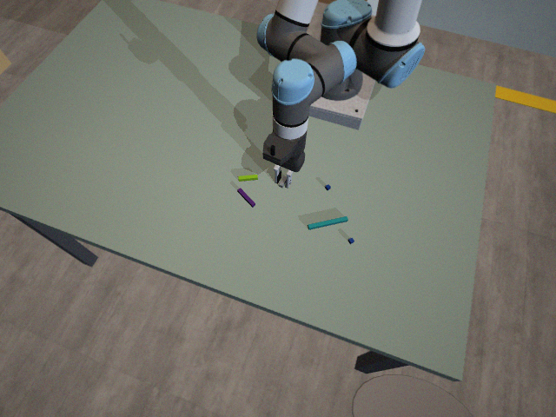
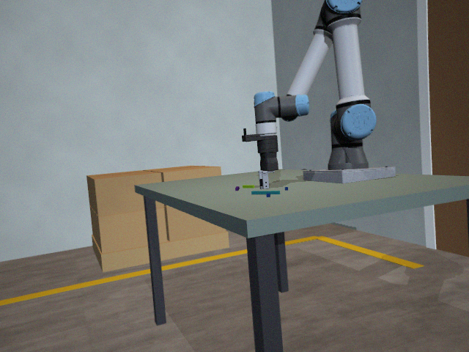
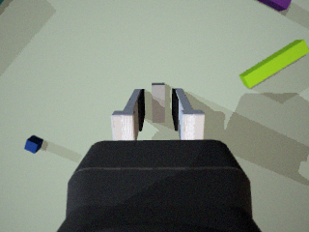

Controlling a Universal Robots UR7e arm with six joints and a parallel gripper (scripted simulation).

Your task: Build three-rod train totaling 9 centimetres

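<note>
The grey rod is 1 cm below my hand. The rest, counted from my hand: lime rod (3 cm ahead, 9 cm to the right, 1 cm below); purple rod (8 cm ahead, 7 cm to the right, 1 cm below); turquoise rod (6 cm ahead, 15 cm to the left, 1 cm below).
</note>
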